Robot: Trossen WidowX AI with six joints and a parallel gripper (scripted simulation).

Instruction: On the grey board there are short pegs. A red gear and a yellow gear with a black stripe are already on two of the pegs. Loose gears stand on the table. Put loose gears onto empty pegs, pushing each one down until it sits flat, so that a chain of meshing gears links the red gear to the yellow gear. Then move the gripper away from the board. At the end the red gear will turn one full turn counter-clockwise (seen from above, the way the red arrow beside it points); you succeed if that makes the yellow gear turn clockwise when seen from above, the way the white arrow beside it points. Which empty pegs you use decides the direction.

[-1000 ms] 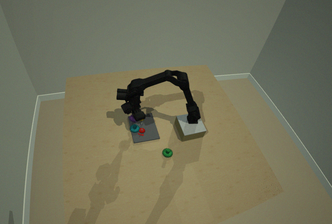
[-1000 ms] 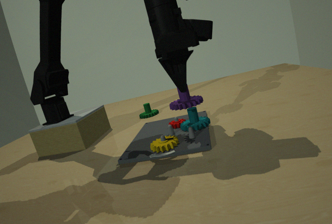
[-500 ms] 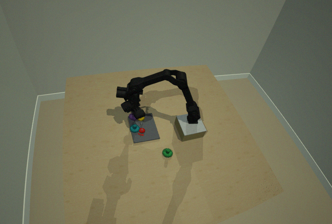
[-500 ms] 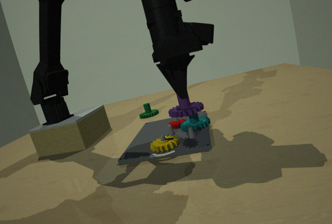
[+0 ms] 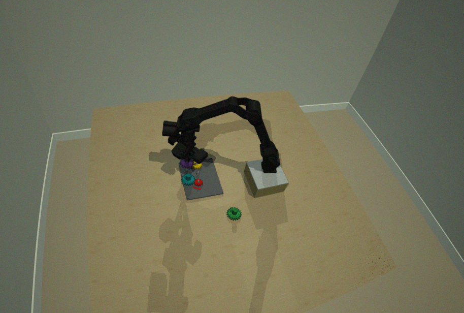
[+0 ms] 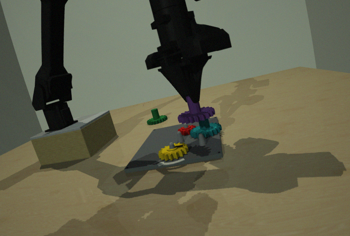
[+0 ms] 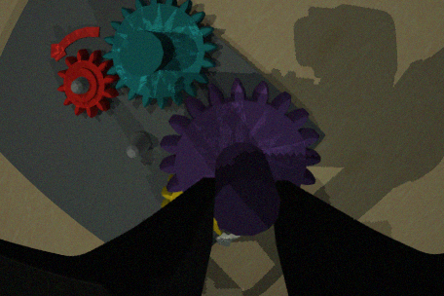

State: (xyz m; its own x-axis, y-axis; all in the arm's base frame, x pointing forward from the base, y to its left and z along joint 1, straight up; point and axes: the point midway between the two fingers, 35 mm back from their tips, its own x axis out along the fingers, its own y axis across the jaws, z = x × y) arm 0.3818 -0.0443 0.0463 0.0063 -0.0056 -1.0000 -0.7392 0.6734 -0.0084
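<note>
My gripper tip is 10 mm above the purple gear. The rest, counted from my gripper tip: yellow gear 50 mm behind, 30 mm to the right, 70 mm below; then teal gear 10 mm behind, 60 mm to the left, 60 mm below; then white arrow 40 mm behind, 60 mm to the right, 80 mm below.
</note>
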